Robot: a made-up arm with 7 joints.
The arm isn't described. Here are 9 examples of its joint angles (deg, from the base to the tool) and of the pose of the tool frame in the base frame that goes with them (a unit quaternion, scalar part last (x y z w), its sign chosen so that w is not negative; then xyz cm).
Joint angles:
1: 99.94 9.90 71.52 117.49 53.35 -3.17 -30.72
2: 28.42 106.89 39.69 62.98 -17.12 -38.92 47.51
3: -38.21 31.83 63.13 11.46 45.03 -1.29 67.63
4: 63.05 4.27 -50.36 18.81 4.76 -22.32 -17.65
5: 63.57 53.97 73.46 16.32 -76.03 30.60 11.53
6: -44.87 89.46 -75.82 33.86 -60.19 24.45 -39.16
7: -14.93 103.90 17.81 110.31 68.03 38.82 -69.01
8: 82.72 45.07 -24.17 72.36 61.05 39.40 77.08
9: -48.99 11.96 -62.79 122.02 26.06 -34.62 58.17
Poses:
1: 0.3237 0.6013 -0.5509 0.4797 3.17 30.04 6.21
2: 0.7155 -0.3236 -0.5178 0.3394 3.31 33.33 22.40
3: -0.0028 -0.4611 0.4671 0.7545 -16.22 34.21 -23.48
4: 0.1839 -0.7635 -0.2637 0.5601 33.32 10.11 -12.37
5: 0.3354 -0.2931 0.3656 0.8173 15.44 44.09 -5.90
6: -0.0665 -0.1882 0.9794 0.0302 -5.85 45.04 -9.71
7: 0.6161 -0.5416 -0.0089 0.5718 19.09 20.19 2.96
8: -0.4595 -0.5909 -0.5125 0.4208 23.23 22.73 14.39
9: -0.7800 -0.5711 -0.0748 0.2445 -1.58 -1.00 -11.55
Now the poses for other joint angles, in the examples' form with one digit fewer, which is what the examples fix.
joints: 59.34 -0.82 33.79 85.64 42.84 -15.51 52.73
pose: 0.223 0.973 0.030 0.058 23.8 23.1 5.0
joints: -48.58 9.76 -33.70 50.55 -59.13 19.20 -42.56
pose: 0.227 -0.214 -0.671 0.673 -14.0 8.9 -29.3
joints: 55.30 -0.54 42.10 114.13 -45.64 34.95 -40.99
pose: 0.543 -0.508 0.617 0.257 14.5 24.4 6.3
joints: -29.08 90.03 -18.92 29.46 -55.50 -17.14 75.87
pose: -0.028 0.706 -0.430 0.562 6.5 45.9 -7.2
